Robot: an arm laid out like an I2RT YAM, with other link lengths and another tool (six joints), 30 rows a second.
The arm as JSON. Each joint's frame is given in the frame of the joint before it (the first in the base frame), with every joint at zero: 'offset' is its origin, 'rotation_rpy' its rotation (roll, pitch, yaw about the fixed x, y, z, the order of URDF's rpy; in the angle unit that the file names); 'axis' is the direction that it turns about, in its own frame. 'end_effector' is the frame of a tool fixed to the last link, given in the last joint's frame.
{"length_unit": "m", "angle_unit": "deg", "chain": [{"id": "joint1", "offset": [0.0, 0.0, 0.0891], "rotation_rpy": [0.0, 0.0, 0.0], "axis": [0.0, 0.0, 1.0]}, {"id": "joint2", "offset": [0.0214, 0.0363, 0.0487], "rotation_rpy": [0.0, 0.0, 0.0], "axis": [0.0, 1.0, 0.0]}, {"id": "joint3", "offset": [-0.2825, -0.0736, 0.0], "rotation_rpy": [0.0, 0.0, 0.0], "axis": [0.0, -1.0, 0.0]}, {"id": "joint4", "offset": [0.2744, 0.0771, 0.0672], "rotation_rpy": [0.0, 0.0, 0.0], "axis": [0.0, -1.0, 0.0]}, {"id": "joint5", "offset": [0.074, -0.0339, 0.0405], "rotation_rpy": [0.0, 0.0, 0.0], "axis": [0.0, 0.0, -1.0]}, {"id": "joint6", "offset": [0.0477, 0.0, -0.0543], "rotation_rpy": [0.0, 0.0, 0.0], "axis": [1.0, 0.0, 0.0]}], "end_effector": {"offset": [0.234, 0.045, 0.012], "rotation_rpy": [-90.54, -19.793, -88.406]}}
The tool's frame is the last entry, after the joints.
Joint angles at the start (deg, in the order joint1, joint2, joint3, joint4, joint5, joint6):
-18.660 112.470 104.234 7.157 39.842 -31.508
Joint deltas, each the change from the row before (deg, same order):
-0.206 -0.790 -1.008 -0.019 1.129 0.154
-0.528 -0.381 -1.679 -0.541 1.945 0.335
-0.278 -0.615 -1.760 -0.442 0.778 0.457
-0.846 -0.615 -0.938 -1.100 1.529 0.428
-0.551 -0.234 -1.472 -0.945 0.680 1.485
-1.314 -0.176 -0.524 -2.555 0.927 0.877
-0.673 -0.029 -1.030 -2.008 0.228 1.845
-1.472 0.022 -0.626 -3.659 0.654 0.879
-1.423 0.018 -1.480 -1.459 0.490 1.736
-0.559 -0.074 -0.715 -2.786 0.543 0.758
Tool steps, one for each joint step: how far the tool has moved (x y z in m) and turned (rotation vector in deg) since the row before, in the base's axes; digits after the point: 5 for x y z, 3 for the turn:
-0.00906 -0.00472 -0.00074 0.133 0.100 -1.337
-0.01337 -0.01091 -0.01524 0.693 1.469 -2.481
-0.00847 -0.00398 -0.01255 0.688 1.107 -1.077
-0.01581 -0.01183 -0.00730 0.535 1.000 -2.397
-0.00936 -0.00631 -0.01567 1.282 0.714 -1.357
-0.01736 -0.01400 -0.01511 1.247 1.945 -2.330
-0.00973 -0.00540 -0.01843 1.728 1.077 -1.173
-0.02073 -0.01262 -0.02306 1.830 3.193 -2.267
-0.01822 -0.01175 -0.01965 1.547 1.114 -2.282
-0.01410 -0.00252 -0.01757 1.486 2.456 -1.256

